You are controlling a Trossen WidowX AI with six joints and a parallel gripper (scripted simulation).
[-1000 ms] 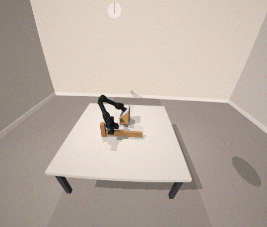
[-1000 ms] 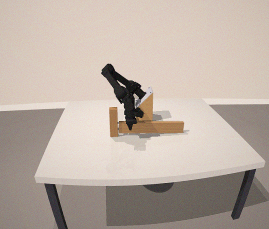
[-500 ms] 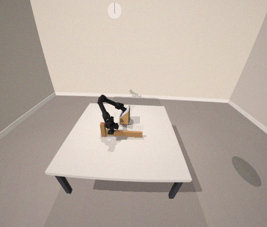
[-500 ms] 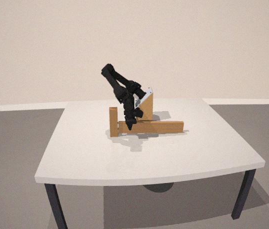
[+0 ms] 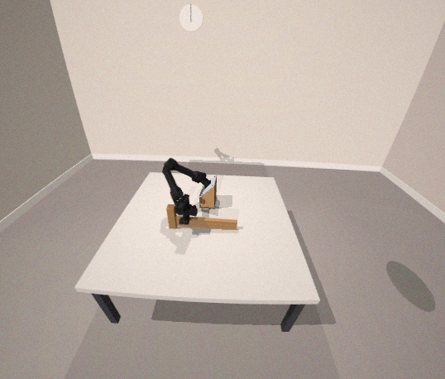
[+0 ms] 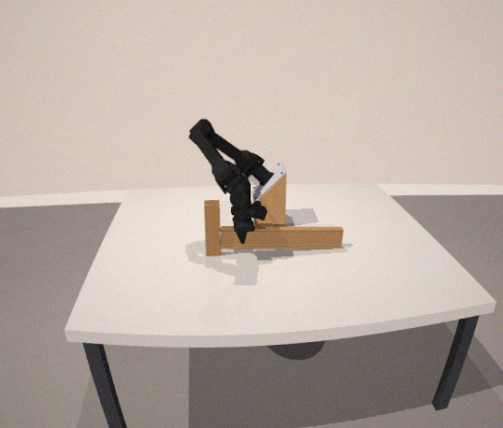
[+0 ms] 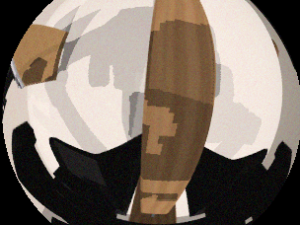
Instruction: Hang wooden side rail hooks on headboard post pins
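Now: the headboard post 1 cm behind my gripper tip, 10 cm to the right of it and 4 cm above it.
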